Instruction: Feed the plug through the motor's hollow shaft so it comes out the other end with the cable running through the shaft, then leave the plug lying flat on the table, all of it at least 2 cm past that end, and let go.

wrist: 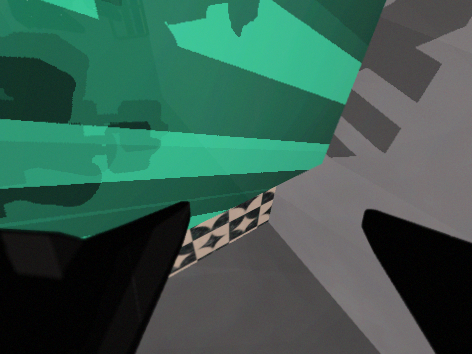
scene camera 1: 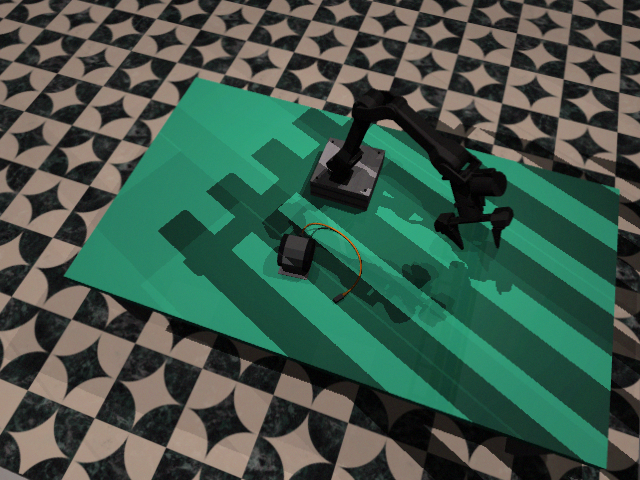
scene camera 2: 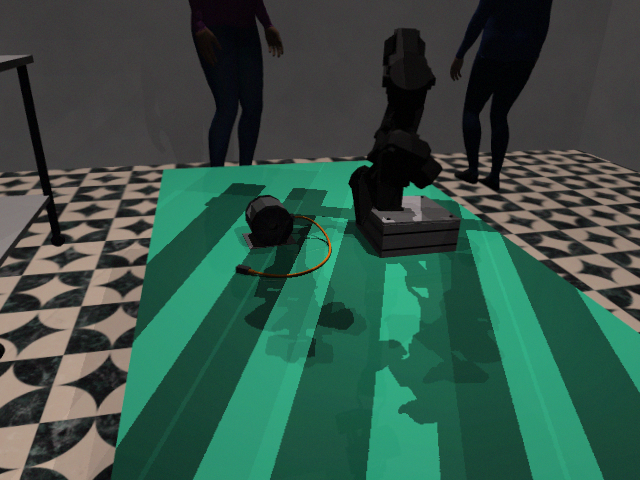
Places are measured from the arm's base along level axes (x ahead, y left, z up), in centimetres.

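Pixels of known places: gripper, fingertip midpoint: (wrist: 275, 213) (scene camera 1: 479, 248) (scene camera 2: 369, 217); arm's base, link origin: (scene camera 1: 341, 175) (scene camera 2: 387, 207).
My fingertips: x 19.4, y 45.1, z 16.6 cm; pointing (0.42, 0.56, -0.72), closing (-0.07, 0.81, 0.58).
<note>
For each thing: its top centre in the pictures, then the offset to it from my fingertips. Level surfaces: height alone.
- dark grey motor, top centre: (scene camera 2: 269, 201) (scene camera 1: 296, 244) dx +10.2, dy -48.4, dz -14.9 cm
- green table, surface height: dz -25.1 cm
- small dark plug, top centre: (scene camera 2: 243, 266) (scene camera 1: 338, 297) dx +17.9, dy -31.5, dz -23.7 cm
The dark grey motor (scene camera 1: 296, 252) (scene camera 2: 268, 221) stands on a small flat plate on the green table (scene camera 1: 129, 227) (scene camera 2: 170, 201). Its shaft opening is too dark to make out. The orange cable (scene camera 1: 360, 258) (scene camera 2: 329, 248) starts close to the motor's base-side edge and curves around beside it in a wide arc. The small dark plug (scene camera 1: 338, 298) (scene camera 2: 241, 269) at its end lies on the table, outside and apart from the motor. My gripper (scene camera 1: 479, 247) (wrist: 275, 213) is open and empty, raised above the table, far to the right of motor and plug in scene camera 1. I cannot make out its fingers in scene camera 2.
The arm's square base block (scene camera 1: 338, 193) (scene camera 2: 418, 237) stands behind the motor and cable in scene camera 1. Striped shadows cross the table. Two people (scene camera 2: 235, 77) (scene camera 2: 506, 67) stand beyond the table, and a white side table (scene camera 2: 15, 60) is at the left in scene camera 2.
</note>
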